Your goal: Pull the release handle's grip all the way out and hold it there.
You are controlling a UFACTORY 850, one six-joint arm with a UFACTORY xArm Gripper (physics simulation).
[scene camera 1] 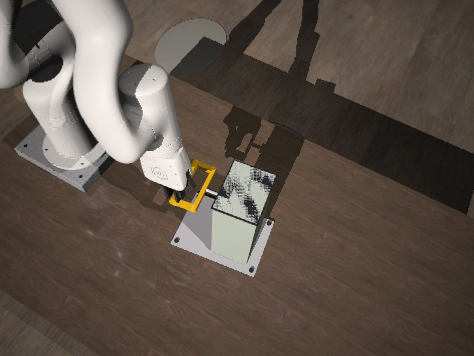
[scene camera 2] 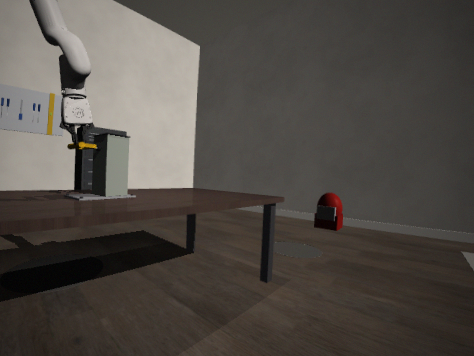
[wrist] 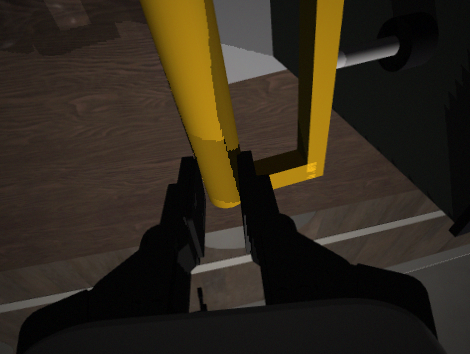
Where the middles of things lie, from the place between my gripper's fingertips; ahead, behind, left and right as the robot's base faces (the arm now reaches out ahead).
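The base plate (scene camera 1: 194, 234) sits 21 cm below my hand. Measured from that same hand, the plate is also 5 cm to the left of it and 11 cm ahead of it.
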